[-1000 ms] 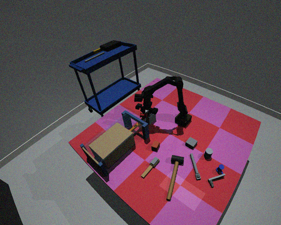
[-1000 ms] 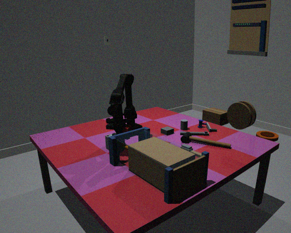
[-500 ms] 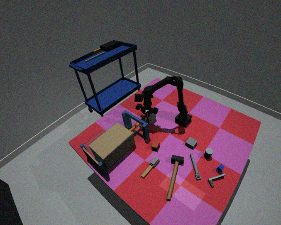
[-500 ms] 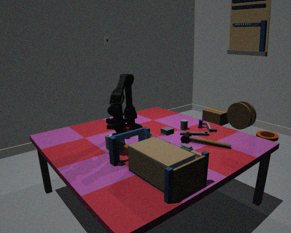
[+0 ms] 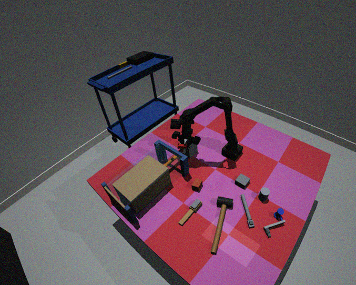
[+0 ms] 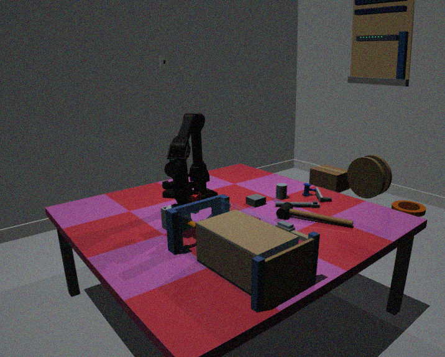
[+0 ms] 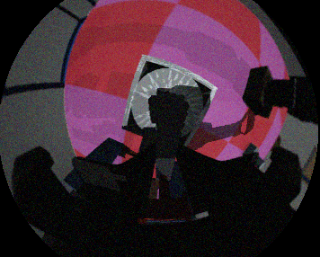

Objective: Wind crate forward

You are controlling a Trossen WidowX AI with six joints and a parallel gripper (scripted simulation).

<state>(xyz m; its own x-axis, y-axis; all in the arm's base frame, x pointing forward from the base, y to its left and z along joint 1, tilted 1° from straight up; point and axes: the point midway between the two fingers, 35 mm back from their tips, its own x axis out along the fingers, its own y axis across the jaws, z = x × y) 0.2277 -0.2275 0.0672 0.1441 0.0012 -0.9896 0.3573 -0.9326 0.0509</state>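
Now: the red-knobbed winch handle 1 cm ahead of my gripper tip, 1 cm to the left of it and 2 cm above it. From my gripper tip the other things lie so: frame (11 cm ahead, 1 cm to the right, 2 cm above); then red knob (5 cm ahead, 2 cm to the left, 5 cm above); then grey winch (6 cm behind, 3 cm to the right, 6 cm below).
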